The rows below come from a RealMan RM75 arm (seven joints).
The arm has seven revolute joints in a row. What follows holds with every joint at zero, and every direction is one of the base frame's. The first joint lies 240.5 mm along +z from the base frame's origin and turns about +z. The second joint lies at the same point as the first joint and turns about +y. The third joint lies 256 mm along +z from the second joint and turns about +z. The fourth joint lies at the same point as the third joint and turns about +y. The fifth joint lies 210 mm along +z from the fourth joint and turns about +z. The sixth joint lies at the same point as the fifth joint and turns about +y. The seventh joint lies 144 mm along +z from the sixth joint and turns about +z. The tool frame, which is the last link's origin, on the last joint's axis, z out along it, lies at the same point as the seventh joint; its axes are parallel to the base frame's.
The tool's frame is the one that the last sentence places.
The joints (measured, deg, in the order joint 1, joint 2, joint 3, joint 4, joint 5, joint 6, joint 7), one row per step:
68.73, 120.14, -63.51, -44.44, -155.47, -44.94, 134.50
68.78, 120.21, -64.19, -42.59, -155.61, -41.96, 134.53
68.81, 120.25, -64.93, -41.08, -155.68, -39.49, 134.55
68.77, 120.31, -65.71, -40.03, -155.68, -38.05, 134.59
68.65, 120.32, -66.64, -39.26, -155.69, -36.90, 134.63
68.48, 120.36, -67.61, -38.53, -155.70, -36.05, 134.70
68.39, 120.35, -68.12, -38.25, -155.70, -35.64, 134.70
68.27, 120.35, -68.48, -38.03, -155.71, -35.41, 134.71
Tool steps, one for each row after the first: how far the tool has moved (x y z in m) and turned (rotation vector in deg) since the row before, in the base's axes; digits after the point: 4 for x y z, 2 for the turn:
0.0036, 0.0027, -0.0038, 1.20, -0.20, 0.29
0.0029, 0.0019, -0.0032, 0.96, -0.29, 0.35
0.0026, 0.0004, -0.0035, 0.32, -0.43, 0.18
0.0024, 0.0001, -0.0029, 0.24, -0.59, 0.26
0.0030, -0.0006, -0.0035, -0.03, -0.67, 0.11
0.0012, -0.0002, -0.0013, 0.03, -0.37, 0.15
0.0016, -0.0003, -0.0011, -0.04, -0.29, 0.00

